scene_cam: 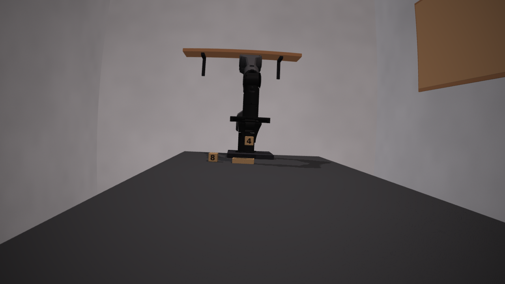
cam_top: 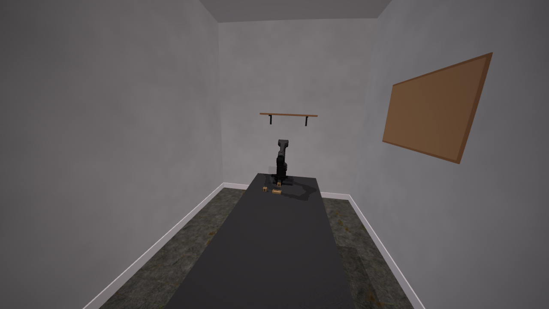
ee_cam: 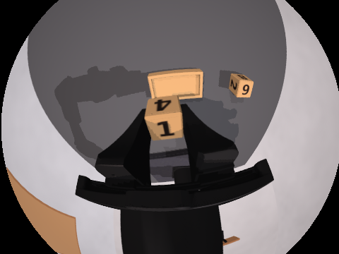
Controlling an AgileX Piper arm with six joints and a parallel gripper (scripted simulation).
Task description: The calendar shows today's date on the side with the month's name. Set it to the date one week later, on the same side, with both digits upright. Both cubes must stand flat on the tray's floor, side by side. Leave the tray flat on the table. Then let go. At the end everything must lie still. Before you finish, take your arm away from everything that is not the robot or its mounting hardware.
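Right now the wooden tray is 70 mm below my hand and 20 mm to the right of it. From my hand the other things lie so: wooden cube: right at my hand.
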